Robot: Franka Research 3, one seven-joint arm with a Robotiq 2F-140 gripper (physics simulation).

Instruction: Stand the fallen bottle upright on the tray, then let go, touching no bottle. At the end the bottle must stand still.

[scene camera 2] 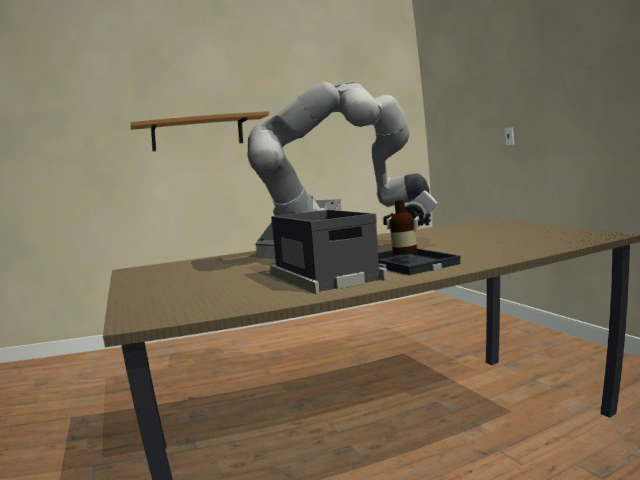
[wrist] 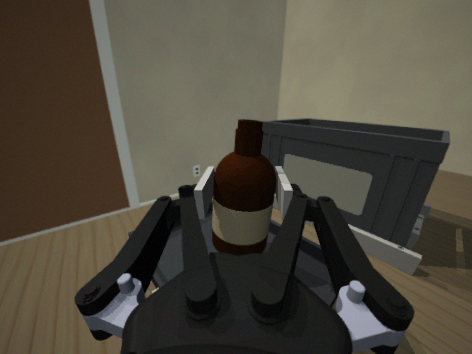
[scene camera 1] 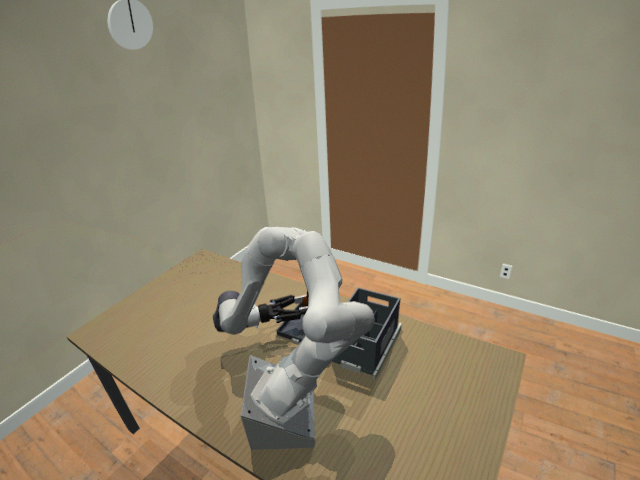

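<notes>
The brown bottle (scene camera 2: 403, 239) (wrist: 242, 222) with a cream label stands upright, or very nearly so, within the outline of the dark tray (scene camera 2: 421, 268) (wrist: 315, 280) (scene camera 1: 290, 329). Its base is at the level of the tray floor in scene camera 2; whether it bears fully on the floor I cannot tell. My gripper (wrist: 244, 177) (scene camera 2: 402, 222) (scene camera 1: 302, 304) reaches in from the side, about level, and is shut on the bottle, with one pale pad on each side just above the label. In scene camera 1 the arm hides most of the bottle.
A dark crate (scene camera 1: 390, 330) (scene camera 2: 343, 258) (wrist: 390, 190) stands close beside the tray, taller than the tray's rim, with pale strips along its foot. The wooden table (scene camera 1: 454, 392) (scene camera 2: 206, 299) carries both and the arm's grey base (scene camera 1: 281, 436).
</notes>
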